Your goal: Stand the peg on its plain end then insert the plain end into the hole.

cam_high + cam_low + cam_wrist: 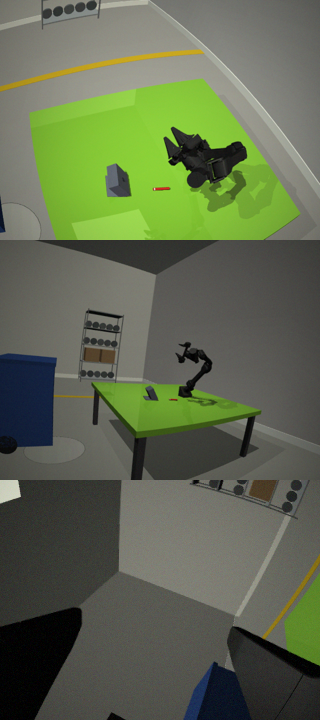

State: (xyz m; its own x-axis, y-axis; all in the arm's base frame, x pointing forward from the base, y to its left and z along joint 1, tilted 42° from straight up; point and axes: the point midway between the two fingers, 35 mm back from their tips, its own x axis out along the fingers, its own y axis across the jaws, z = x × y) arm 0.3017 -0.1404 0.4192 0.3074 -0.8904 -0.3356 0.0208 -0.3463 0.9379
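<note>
Right now the peg is 470 mm below my gripper tip, 60 mm behind it and 50 mm to the right of it. Round my gripper tip: sloped panel (430 mm below, 140 mm to the right, 120 mm ahead).
</note>
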